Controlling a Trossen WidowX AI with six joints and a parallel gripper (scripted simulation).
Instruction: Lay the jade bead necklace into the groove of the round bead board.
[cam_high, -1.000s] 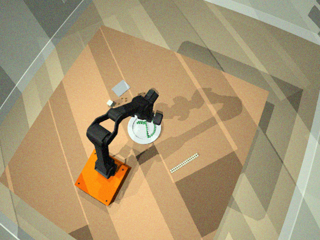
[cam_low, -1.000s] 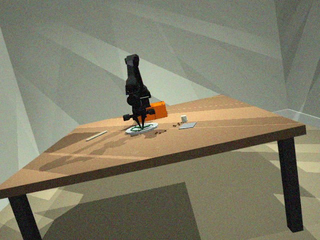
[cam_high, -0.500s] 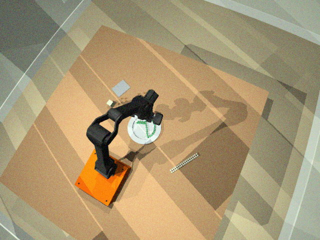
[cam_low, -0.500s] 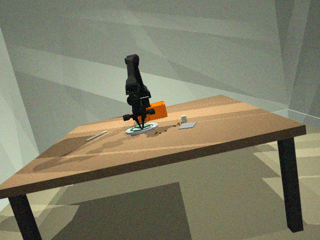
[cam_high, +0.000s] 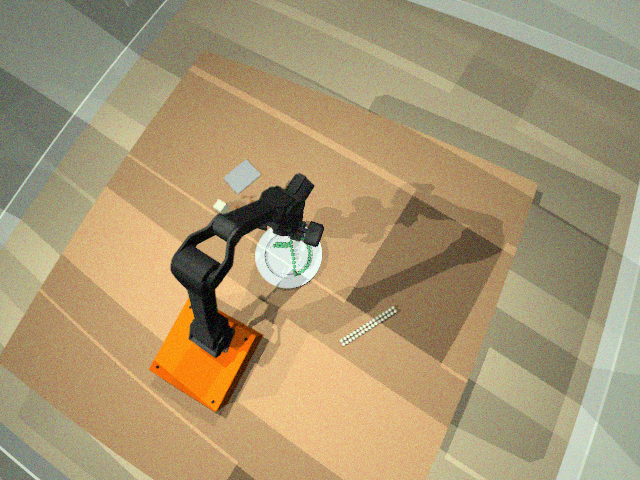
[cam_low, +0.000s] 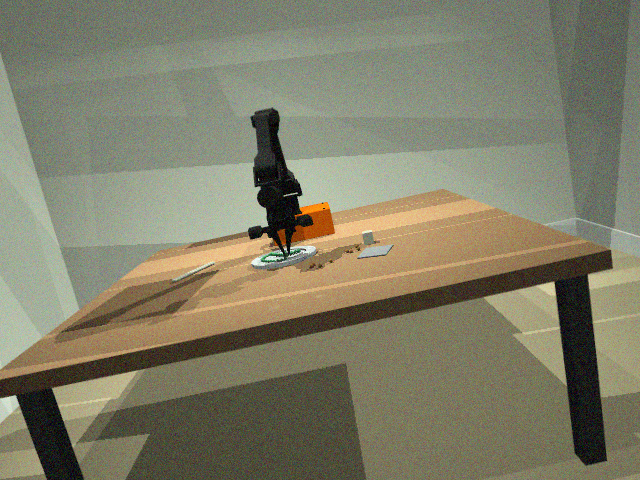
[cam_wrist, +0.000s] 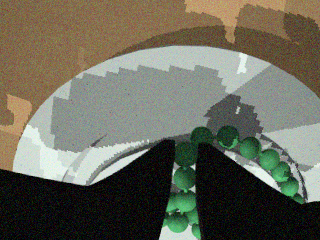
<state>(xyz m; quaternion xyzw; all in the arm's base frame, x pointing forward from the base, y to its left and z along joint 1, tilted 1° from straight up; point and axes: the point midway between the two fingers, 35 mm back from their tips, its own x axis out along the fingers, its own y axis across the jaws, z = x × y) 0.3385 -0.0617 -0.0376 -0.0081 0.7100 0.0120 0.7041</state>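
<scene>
Right now the round bead board is 60 mm behind my gripper tip, 10 mm to the right of it and 10 mm below it. Round my gripper tip: grey flat plate 130 mm ahead, 240 mm to the left, 20 mm below; then small white cube 10 mm ahead, 250 mm to the left.
</scene>
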